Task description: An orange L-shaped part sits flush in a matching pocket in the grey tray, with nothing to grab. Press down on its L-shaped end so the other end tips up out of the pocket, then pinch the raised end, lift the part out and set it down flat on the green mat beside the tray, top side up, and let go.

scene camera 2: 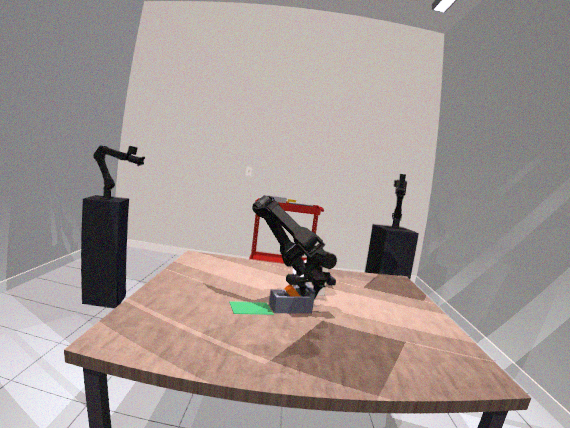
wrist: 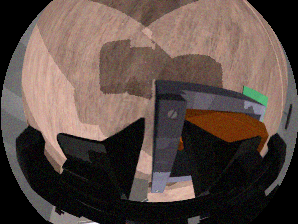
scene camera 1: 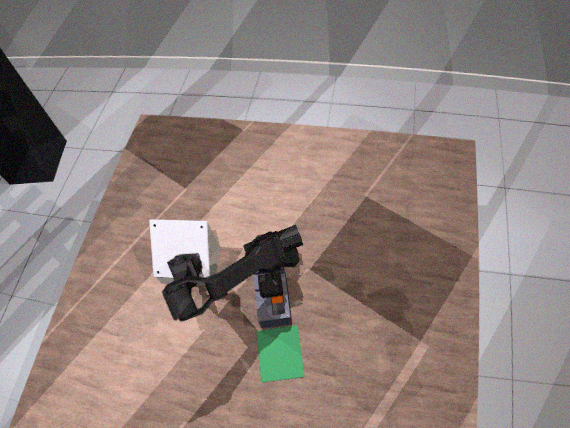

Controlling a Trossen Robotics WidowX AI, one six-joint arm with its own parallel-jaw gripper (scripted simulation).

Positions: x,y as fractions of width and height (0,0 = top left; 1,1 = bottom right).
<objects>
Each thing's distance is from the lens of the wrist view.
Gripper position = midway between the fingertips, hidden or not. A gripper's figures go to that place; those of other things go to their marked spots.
gripper (wrist: 0.55,0.55): 10 cm
orange L-shaped part (wrist: 0.77,0.56): 9 cm
</objects>
